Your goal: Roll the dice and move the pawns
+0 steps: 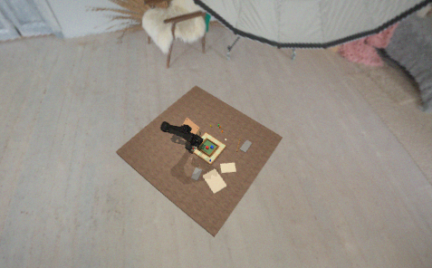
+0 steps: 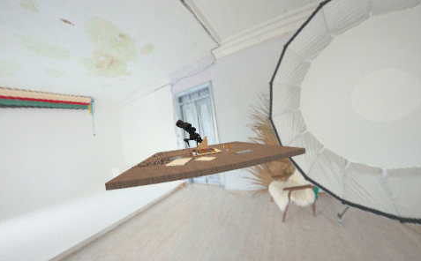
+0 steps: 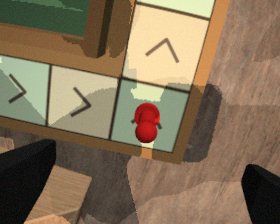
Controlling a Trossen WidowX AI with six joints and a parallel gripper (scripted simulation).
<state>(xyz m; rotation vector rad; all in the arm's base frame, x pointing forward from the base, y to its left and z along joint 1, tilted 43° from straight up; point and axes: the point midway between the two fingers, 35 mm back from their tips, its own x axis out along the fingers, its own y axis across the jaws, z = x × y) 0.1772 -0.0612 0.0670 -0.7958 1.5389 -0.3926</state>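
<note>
The blue pawn lies 22 cm ahead of my gripper tip, 4 cm to the left of it and 4 cm below it. Also, from my gripper tip: red die: 12 cm to the left, 9 cm ahead, 4 cm below.
</note>
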